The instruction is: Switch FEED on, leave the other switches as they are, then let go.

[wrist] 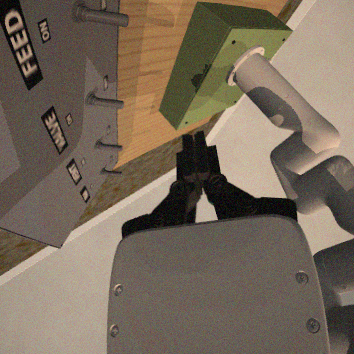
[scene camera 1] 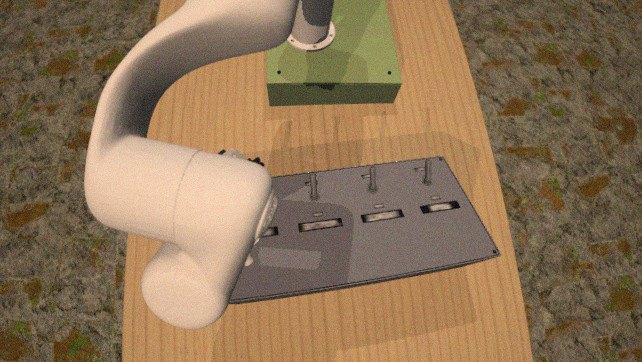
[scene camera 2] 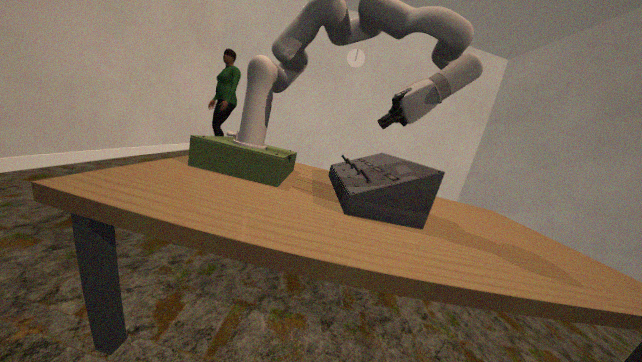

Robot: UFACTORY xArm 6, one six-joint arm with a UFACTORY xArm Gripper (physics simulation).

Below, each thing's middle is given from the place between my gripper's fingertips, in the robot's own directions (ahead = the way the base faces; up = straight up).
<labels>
I see my gripper 90 mm short of the grey switch panel [scene camera 1: 348, 235], 150 mm to the right of it and 190 mm above it.
</labels>
